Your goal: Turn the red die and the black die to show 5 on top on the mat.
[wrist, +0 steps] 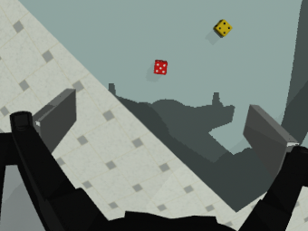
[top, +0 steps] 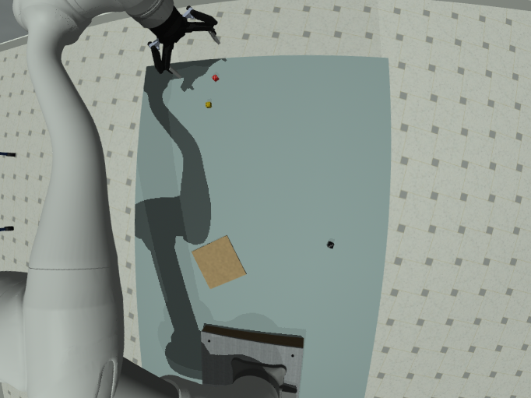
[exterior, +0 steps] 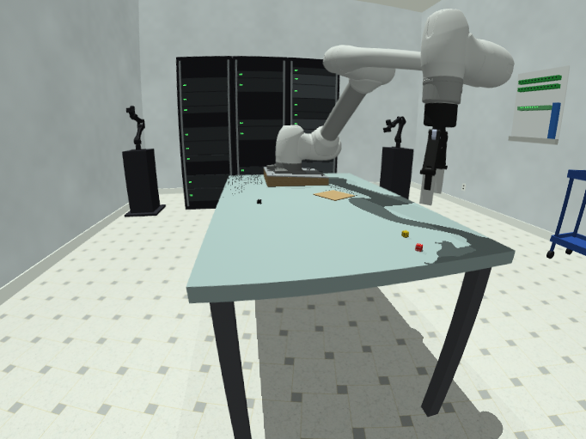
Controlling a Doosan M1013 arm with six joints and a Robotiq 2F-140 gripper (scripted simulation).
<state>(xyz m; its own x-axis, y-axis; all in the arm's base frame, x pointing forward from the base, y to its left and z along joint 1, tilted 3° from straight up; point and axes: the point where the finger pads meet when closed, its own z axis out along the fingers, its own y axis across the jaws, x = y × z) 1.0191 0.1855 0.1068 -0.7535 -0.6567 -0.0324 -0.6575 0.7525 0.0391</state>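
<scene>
Now: hand 10 mm past the red die, 10 mm to the left of it and 150 mm above it. From my hand the other things lie so: black die (530 mm behind, 390 mm to the right, 150 mm below); then tan mat (620 mm behind, 40 mm to the right, 150 mm below); then yellow die (100 mm behind, 10 mm to the left, 150 mm below).
</scene>
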